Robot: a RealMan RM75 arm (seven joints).
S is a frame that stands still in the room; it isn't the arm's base.
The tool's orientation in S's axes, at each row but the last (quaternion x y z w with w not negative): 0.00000 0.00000 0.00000 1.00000; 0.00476 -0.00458 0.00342 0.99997; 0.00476 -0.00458 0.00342 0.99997; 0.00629 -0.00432 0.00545 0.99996; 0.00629 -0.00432 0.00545 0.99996
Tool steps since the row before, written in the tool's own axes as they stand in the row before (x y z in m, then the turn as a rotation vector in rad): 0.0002 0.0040 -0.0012 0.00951 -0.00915 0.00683; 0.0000 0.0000 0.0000 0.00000 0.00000 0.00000; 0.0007 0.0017 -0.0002 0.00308 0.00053 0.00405; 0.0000 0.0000 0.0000 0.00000 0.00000 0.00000; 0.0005 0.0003 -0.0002 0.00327 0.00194 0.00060
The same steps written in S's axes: 0.0002 0.0040 -0.0012 0.00951 -0.00915 0.00683; 0.0000 0.0000 0.0000 0.00000 0.00000 0.00000; 0.0007 0.0017 -0.0002 0.00304 0.00051 0.00408; 0.0000 0.0000 0.0000 0.00000 0.00000 0.00000; 0.0005 0.0003 -0.0002 0.00324 0.00197 0.00065
